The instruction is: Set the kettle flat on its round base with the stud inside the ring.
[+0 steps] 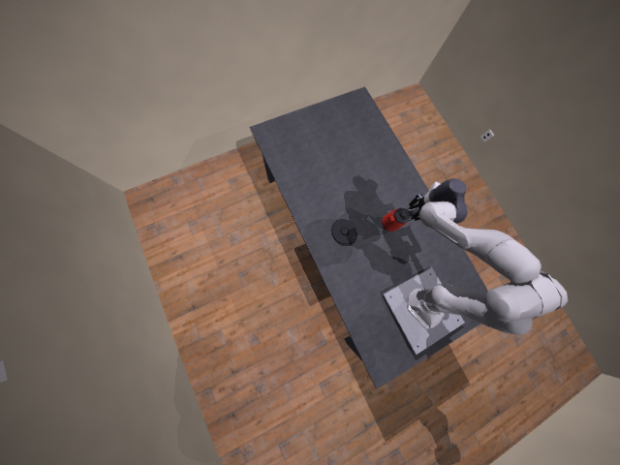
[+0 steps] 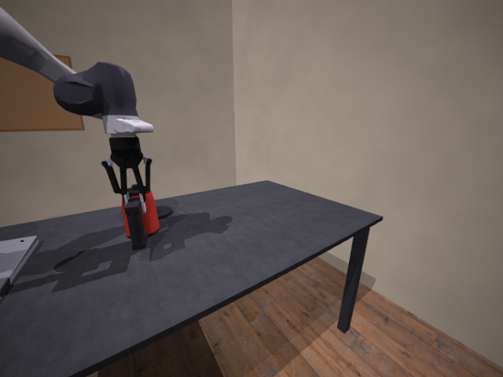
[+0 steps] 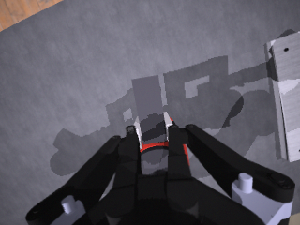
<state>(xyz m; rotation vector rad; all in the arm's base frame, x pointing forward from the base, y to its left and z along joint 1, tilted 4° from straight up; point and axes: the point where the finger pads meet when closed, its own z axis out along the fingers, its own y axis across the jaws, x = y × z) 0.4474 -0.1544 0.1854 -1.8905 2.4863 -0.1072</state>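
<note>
The kettle is 5 cm below my hand, 3 cm to the left of it and 1 cm ahead of it. The rest, counted from my hand: round dark base (32 cm to the left, 17 cm below, 12 cm ahead).
</note>
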